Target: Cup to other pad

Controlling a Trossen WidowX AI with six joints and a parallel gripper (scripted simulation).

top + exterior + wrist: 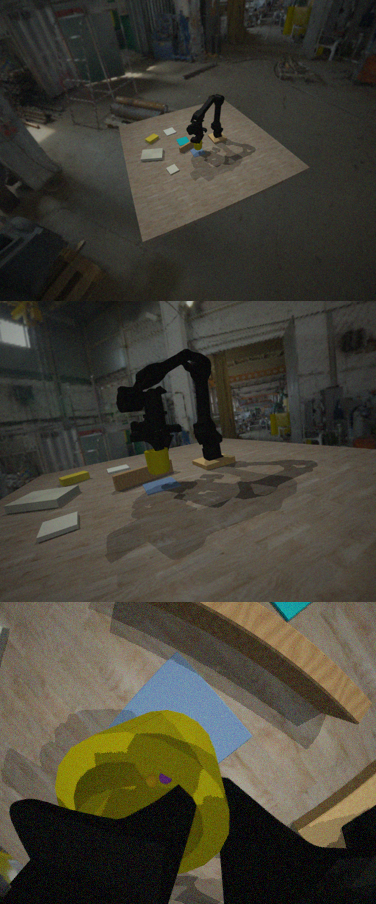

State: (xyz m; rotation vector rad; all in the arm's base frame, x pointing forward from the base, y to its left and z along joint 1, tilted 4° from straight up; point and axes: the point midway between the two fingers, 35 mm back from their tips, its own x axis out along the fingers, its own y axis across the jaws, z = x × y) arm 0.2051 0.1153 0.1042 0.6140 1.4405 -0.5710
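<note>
My gripper tip is now 11 cm short of the teal pad, 16 cm to the left of it and 8 cm above it. From my gripper tip the other things lie so: blue pad 2 cm ahead, 2 cm to the left, 8 cm below; then wooden bar 7 cm ahead, 7 cm to the right, 6 cm below; then yellow cup 1 cm ahead, 2 cm to the left.
</note>
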